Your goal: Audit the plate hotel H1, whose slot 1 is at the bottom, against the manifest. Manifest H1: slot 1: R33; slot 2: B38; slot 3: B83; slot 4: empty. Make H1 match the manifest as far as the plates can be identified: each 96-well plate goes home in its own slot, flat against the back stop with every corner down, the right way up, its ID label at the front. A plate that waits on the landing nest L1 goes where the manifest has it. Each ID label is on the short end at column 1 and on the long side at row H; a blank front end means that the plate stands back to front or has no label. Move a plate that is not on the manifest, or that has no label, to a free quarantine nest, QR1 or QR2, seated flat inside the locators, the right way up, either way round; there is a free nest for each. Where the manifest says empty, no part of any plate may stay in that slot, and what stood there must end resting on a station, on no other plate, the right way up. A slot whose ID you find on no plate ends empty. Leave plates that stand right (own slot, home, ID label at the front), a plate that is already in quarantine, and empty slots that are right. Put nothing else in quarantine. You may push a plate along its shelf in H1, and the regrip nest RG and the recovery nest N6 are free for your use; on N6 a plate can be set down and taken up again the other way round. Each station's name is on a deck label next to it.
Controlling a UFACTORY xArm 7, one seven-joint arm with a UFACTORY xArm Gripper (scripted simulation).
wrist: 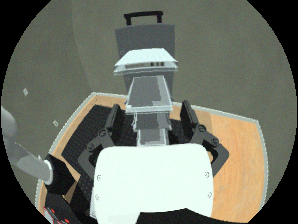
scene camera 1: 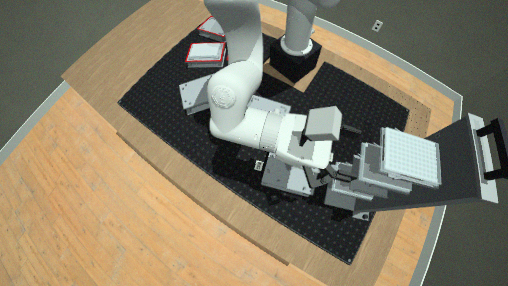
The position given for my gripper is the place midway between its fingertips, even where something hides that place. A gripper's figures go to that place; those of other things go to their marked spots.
Labels:
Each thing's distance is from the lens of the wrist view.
my gripper (wrist: 151,109): 0.13 m
white 96-well plate (wrist: 154,59): 0.13 m

